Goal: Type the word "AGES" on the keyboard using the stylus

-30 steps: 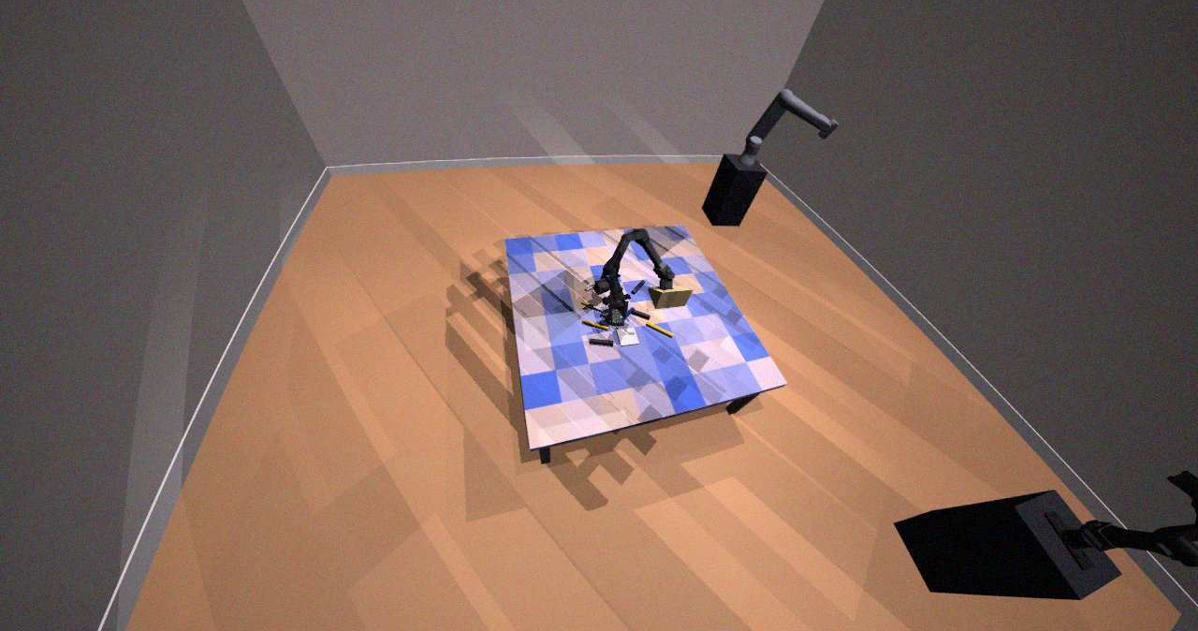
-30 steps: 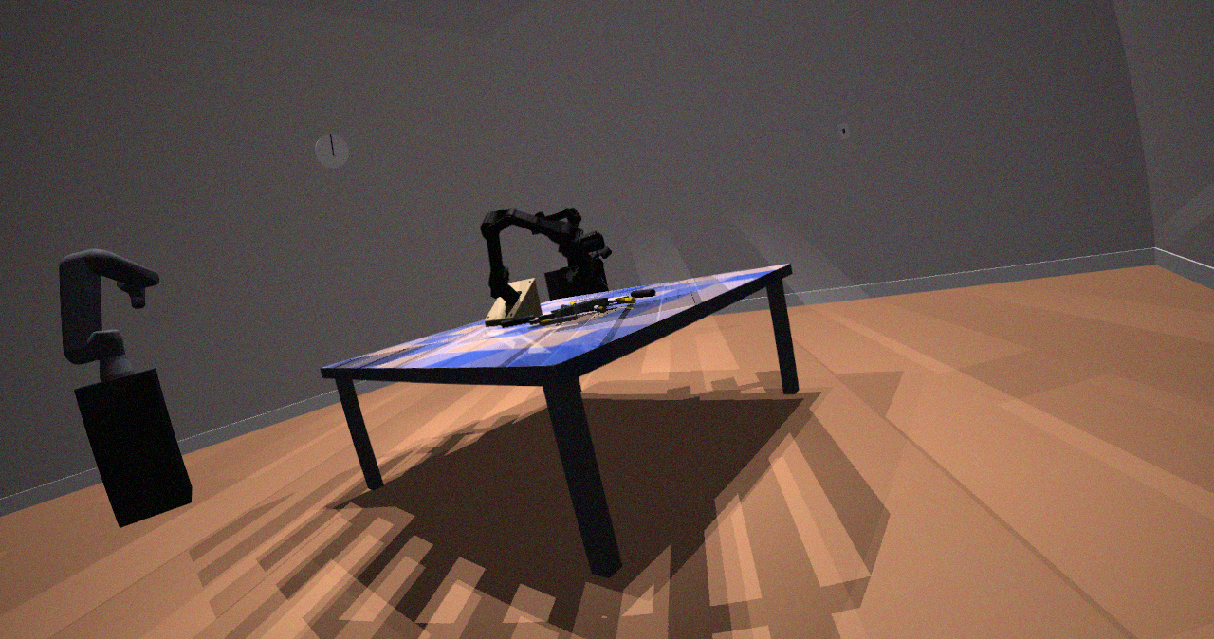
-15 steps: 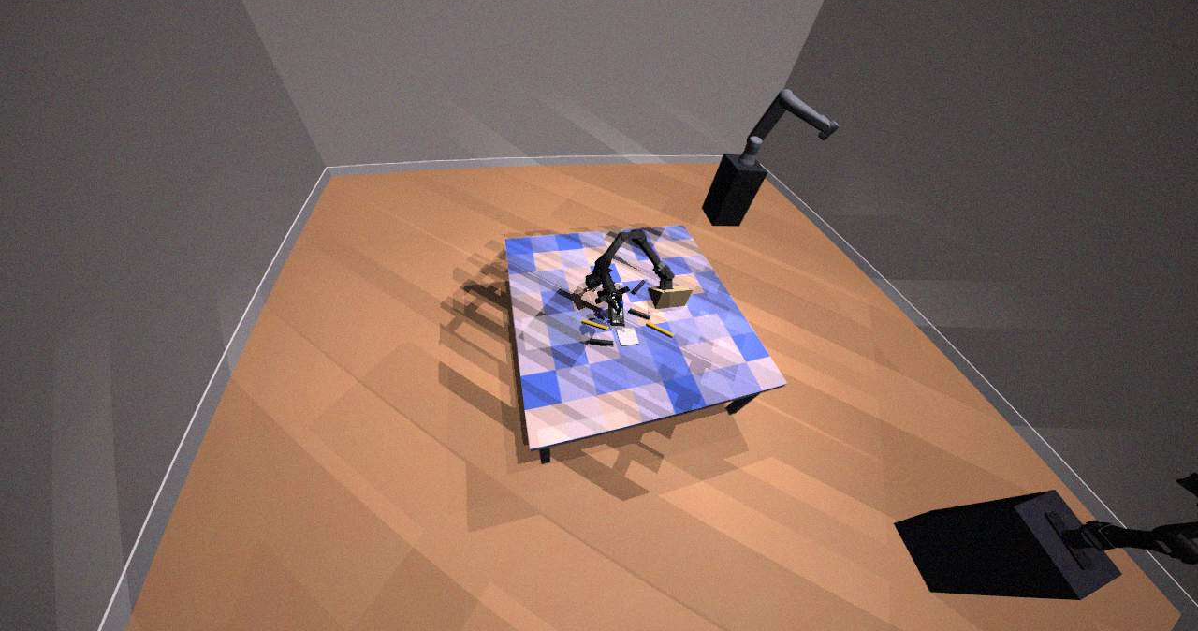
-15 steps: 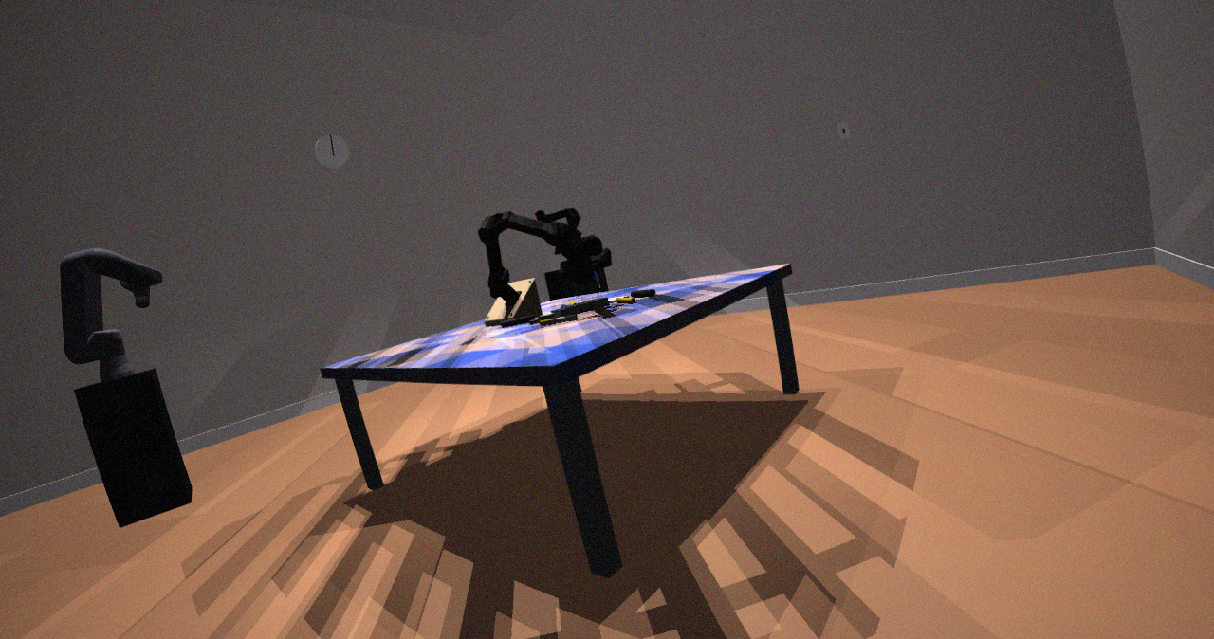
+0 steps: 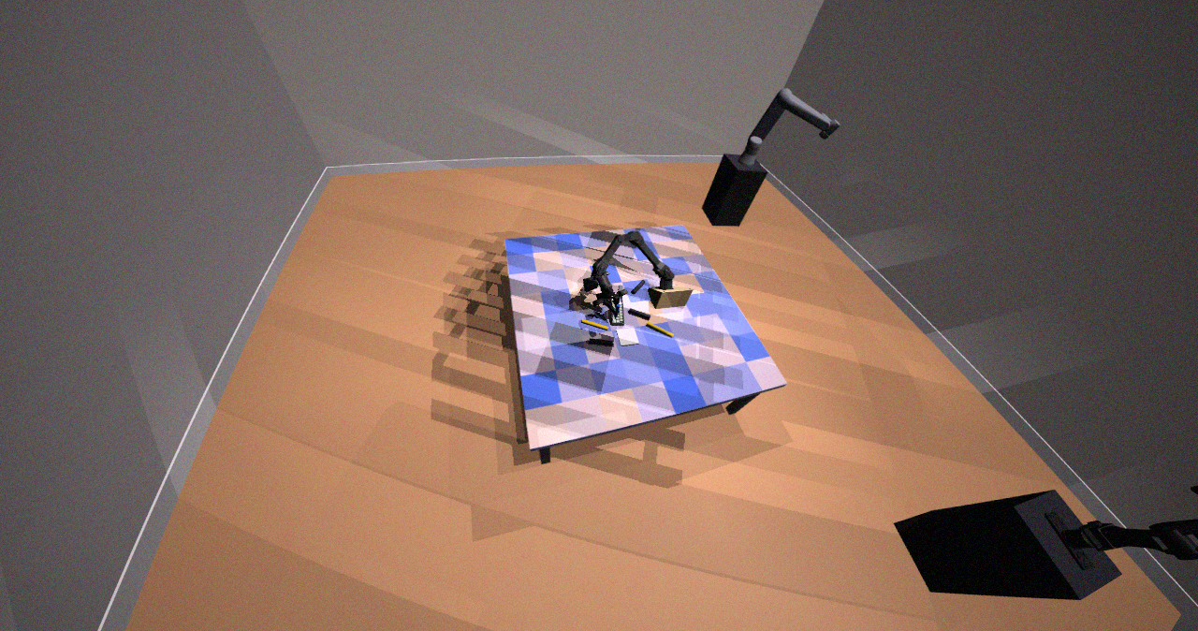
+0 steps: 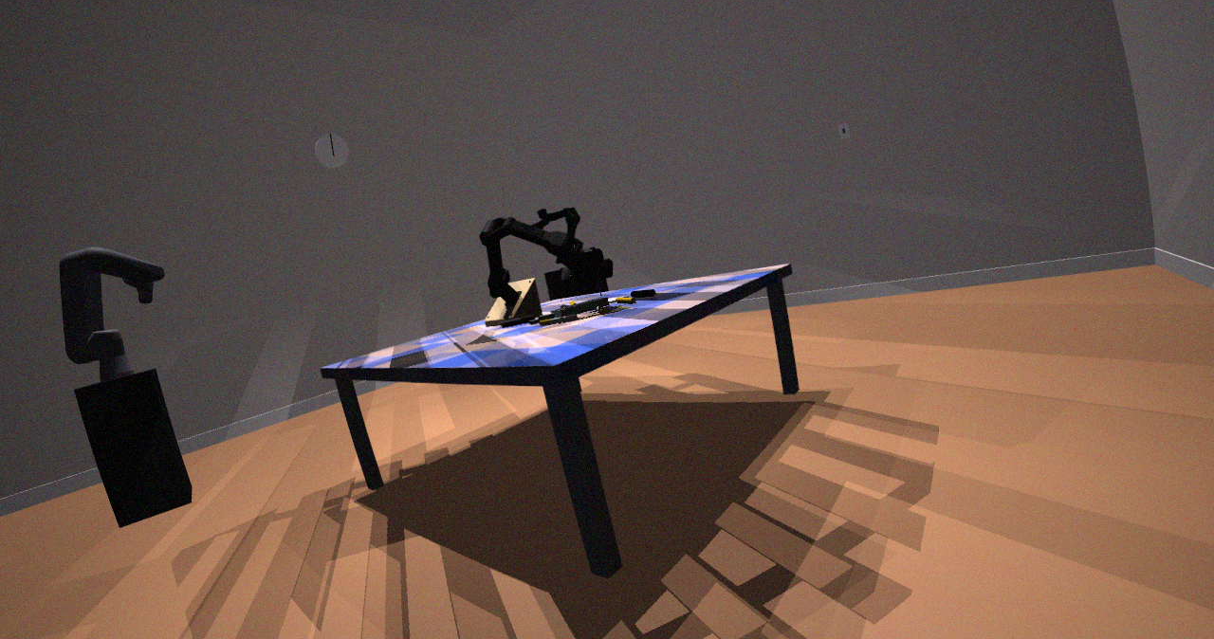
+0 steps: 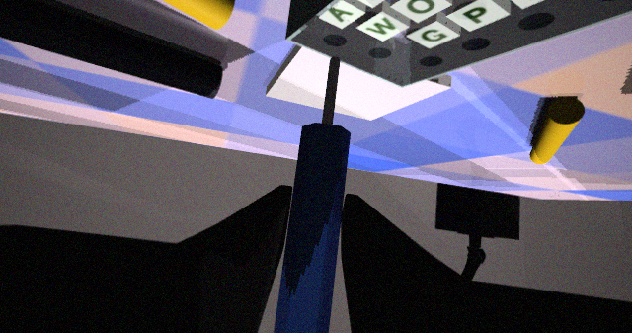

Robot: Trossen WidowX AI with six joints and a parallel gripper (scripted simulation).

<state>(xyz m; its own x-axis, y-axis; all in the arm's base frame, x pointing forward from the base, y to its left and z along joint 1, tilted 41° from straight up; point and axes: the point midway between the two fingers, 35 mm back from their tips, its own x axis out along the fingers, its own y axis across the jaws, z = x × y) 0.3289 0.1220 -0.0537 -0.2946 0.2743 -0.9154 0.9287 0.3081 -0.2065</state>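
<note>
Now: gripper tip 1 cm above the blue stylus. From my gripper tip the other things lie so: white pad (9 cm to the left, 8 cm below, 6 cm behind).
</note>
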